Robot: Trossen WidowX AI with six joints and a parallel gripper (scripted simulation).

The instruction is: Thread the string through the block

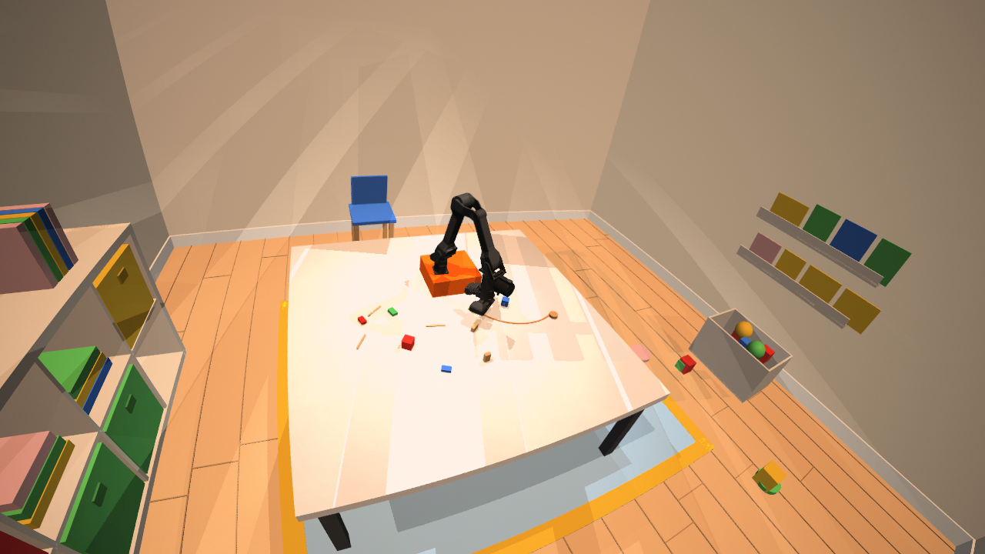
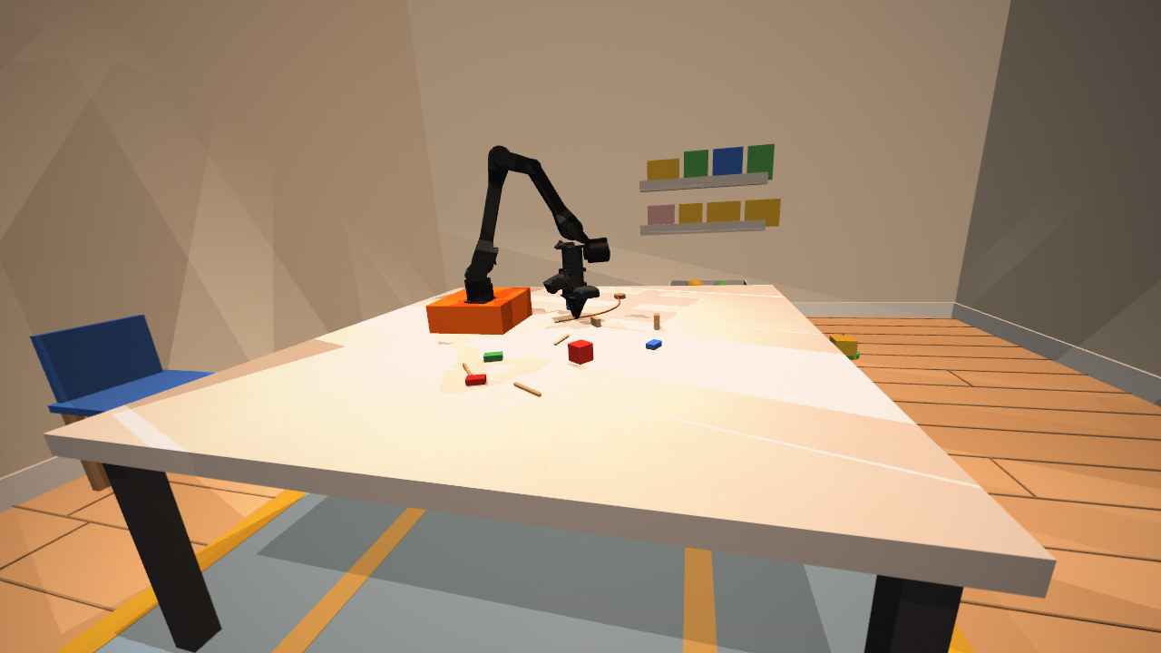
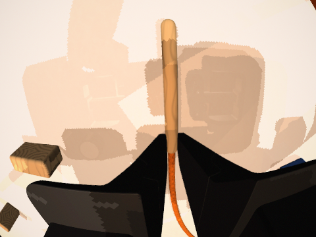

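Right now the blue cube is 5 cm behind my gripper tip, 12 cm to the left of it and 1 cm above it. From my gripper tip the other things lie so: thin wooden stick 1 cm behind, 1 cm to the right; round wooden button 5 cm ahead, 31 cm to the left, 1 cm above; flat blue piece 26 cm ahead, 22 cm to the right.
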